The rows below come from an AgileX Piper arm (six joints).
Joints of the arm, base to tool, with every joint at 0 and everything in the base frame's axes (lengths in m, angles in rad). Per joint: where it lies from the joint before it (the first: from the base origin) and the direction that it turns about. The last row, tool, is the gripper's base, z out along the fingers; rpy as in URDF.
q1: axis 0 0 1 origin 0 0 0.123
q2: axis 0 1 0 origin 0 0 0
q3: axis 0 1 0 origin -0.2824 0 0.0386
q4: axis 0.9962 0 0.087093 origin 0.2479 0 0.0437
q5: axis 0 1 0 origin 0 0 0
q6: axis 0.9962 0 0.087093 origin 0.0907 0 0.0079
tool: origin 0 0 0 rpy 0 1.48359 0
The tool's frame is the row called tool.
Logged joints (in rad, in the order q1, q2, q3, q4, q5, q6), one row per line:
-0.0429, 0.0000, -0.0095, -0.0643, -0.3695, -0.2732
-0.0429, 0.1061, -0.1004, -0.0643, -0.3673, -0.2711
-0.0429, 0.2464, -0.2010, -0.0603, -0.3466, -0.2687
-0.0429, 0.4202, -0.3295, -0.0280, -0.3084, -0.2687
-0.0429, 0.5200, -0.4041, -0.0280, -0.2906, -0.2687
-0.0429, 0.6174, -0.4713, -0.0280, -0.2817, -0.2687
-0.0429, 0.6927, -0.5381, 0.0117, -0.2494, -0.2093
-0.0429, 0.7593, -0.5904, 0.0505, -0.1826, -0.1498
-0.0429, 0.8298, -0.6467, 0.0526, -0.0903, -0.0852
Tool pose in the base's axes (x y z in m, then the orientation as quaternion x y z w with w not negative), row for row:
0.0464, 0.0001, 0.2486, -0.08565, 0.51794, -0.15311, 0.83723
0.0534, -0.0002, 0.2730, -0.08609, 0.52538, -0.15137, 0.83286
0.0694, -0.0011, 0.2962, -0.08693, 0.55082, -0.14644, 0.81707
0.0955, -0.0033, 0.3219, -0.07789, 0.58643, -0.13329, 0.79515
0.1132, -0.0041, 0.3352, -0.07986, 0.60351, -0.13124, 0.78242
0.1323, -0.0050, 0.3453, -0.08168, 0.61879, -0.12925, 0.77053
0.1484, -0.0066, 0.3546, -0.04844, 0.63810, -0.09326, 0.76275
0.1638, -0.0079, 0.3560, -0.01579, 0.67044, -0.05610, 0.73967
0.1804, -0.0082, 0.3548, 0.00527, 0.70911, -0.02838, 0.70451
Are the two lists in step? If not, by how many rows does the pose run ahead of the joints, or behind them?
They are in step.
